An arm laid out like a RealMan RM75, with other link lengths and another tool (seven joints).
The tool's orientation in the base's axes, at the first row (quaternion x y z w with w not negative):
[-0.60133, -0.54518, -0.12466, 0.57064]
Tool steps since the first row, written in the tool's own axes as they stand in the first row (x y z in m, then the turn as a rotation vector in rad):
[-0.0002, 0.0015, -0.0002, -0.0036, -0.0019, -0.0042]
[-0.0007, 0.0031, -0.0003, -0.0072, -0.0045, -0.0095]
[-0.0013, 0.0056, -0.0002, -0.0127, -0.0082, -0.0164]
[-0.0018, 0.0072, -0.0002, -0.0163, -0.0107, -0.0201]
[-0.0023, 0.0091, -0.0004, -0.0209, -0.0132, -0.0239]
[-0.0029, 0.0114, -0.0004, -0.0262, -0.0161, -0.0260]
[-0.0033, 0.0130, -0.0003, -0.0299, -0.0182, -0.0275]
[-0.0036, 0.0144, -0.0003, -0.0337, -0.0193, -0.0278]
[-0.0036, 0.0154, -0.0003, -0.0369, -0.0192, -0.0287]
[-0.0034, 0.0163, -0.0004, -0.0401, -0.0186, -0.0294]
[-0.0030, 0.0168, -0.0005, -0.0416, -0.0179, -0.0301]
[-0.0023, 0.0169, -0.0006, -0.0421, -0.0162, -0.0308]
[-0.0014, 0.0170, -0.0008, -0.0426, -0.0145, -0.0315]
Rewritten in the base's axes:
[0.0012, 0.0001, -0.0009, -0.0009, -0.0058, -0.0004]
[0.0024, 0.0002, -0.0022, -0.0018, -0.0126, -0.0001]
[0.0041, 0.0005, -0.0040, -0.0036, -0.0220, -0.0001]
[0.0052, 0.0007, -0.0053, -0.0051, -0.0275, -0.0003]
[0.0066, 0.0007, -0.0067, -0.0071, -0.0336, -0.0013]
[0.0082, 0.0010, -0.0084, -0.0104, -0.0388, -0.0031]
[0.0093, 0.0013, -0.0096, -0.0127, -0.0424, -0.0043]
[0.0103, 0.0014, -0.0106, -0.0149, -0.0449, -0.0066]
[0.0111, 0.0017, -0.0112, -0.0156, -0.0473, -0.0088]
[0.0119, 0.0019, -0.0115, -0.0160, -0.0493, -0.0114]
[0.0125, 0.0022, -0.0114, -0.0156, -0.0505, -0.0127]
[0.0129, 0.0025, -0.0109, -0.0141, -0.0509, -0.0138]
[0.0134, 0.0028, -0.0102, -0.0126, -0.0513, -0.0149]

